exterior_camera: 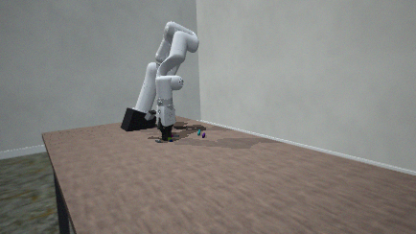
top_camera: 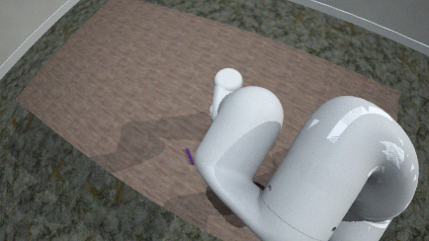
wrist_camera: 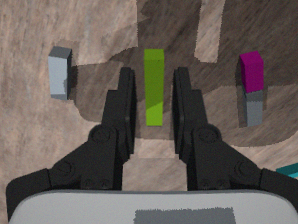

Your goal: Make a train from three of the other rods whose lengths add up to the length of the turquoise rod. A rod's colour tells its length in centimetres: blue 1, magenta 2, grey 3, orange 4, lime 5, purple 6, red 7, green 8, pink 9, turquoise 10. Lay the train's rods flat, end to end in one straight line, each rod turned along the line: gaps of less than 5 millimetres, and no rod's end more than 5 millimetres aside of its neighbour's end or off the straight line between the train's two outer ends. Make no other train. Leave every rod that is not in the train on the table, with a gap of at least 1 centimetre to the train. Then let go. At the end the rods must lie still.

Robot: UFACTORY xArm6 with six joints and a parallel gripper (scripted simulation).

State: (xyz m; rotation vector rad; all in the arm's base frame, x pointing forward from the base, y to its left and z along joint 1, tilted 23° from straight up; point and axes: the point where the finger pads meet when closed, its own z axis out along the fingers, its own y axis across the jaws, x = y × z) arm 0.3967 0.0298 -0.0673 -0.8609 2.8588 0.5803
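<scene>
Now: hand 20 mm above the lime rod. Round my hand: blue rod 50 mm ahead, 20 mm below; magenta rod 40 mm behind, 40 mm to the left, 20 mm below; grey rod 20 mm behind, 60 mm to the left, 20 mm below.
</scene>
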